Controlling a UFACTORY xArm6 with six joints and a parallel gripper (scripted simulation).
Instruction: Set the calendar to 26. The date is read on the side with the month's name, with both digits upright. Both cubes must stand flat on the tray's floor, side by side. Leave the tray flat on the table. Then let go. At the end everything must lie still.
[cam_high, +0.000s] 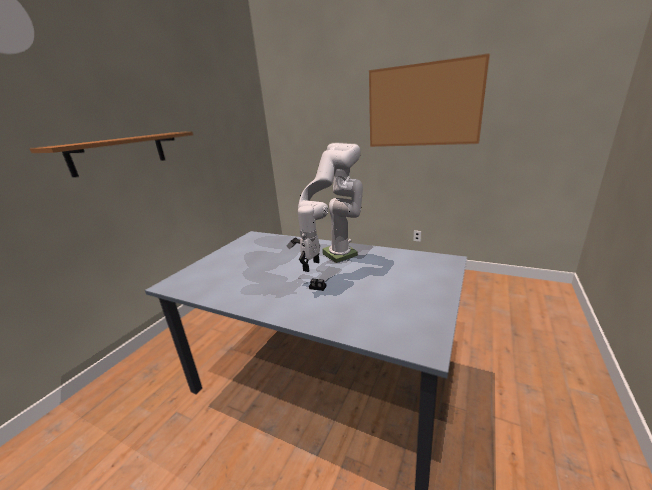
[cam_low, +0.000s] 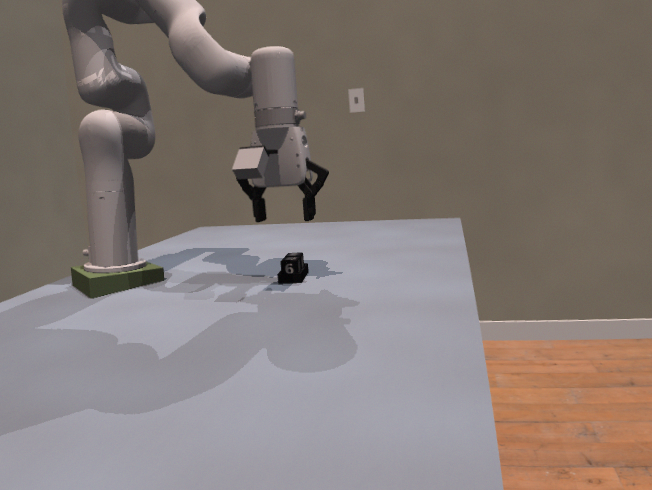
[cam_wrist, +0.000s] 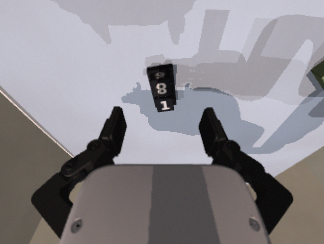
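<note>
Right now the black cube is 10 mm to the left of my hand and 90 mm below it. Also, from my hand: black calendar tray 10 mm behind, 20 mm to the left, 110 mm below.
</note>
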